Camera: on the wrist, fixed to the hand. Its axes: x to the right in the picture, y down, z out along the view.
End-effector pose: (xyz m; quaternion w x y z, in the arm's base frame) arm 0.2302 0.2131 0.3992 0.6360 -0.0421 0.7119 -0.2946
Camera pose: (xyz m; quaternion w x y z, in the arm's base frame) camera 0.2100 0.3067 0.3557 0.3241 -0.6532 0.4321 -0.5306
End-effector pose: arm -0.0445 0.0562 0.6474 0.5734 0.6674 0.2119 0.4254
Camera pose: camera -0.1048 0.0648 0.7331 0.8208 0.2864 0.4709 -0.1503
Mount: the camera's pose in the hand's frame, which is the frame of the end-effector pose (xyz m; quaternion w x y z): 0.0014 0.0912 -0.0523 0.6976 -0.1514 -0.1260 -0.6889
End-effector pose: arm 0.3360 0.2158 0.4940 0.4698 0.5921 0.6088 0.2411
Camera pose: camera 0.3364 0.2475 0.5942 0.6601 -0.0471 0.7369 -0.1379
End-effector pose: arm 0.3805 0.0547 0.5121 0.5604 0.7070 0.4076 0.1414
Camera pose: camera 0.3851 0.0875 0.6119 0.6467 0.1454 0.6794 -0.3148
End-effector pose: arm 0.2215 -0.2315 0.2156 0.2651 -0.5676 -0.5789 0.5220
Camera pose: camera 0.3029 -0.2316 0.1491 0.3856 0.0285 -0.9073 0.1654
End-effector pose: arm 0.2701 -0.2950 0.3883 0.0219 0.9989 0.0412 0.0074
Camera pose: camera 0.2781 -0.3834 0.4446 0.1768 0.6660 0.7130 -0.1295
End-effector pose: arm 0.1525 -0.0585 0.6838 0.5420 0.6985 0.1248 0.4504
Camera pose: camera 0.0847 -0.0586 0.7641 0.8098 0.3760 0.4317 -0.1283
